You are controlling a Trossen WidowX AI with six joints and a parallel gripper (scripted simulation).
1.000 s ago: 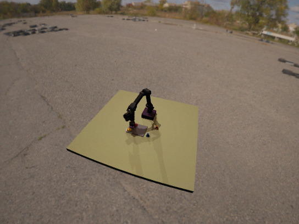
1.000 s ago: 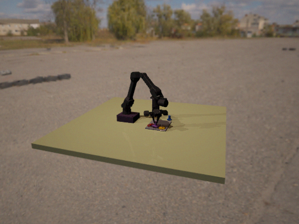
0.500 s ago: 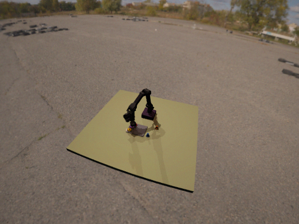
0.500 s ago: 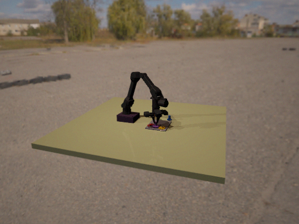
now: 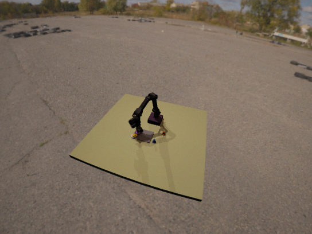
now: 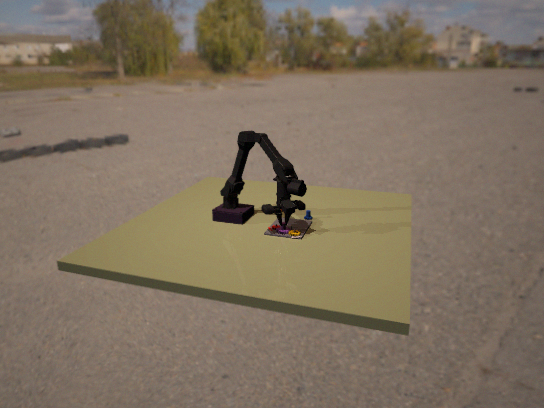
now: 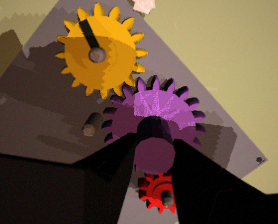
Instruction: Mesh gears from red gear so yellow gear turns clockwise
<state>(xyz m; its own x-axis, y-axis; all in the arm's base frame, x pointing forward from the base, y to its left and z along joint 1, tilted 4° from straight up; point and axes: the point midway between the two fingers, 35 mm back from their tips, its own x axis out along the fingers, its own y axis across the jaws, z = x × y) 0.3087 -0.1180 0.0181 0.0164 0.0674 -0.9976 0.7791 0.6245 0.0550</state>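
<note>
The purple gear is 1 cm below my gripper tip. Also, from my gripper tip: blue gear (21 cm to the left, 6 cm ahead, 2 cm below); then yellow gear (5 cm ahead, 2 cm below, 1 cm to the right); then red gear (4 cm behind, 3 cm to the left, 2 cm below).
</note>
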